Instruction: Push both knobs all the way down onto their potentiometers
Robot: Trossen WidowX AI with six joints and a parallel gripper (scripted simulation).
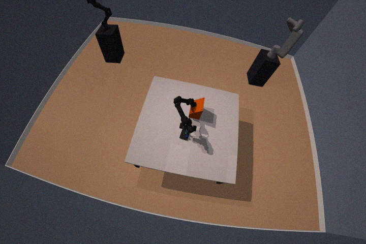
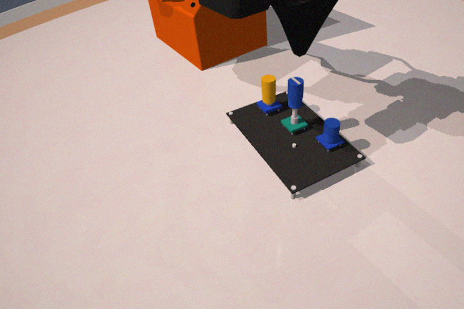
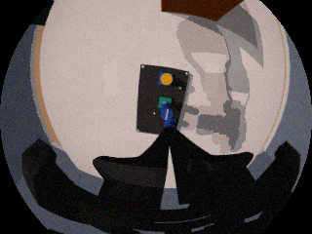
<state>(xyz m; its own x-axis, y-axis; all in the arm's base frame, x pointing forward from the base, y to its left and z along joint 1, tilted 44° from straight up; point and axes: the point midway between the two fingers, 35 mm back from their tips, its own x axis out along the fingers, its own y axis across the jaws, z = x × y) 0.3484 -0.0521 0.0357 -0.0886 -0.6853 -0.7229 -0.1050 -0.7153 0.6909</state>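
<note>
Right now the yellow knob is 5 cm behind my gripper tip and 7 cm below it.
</note>
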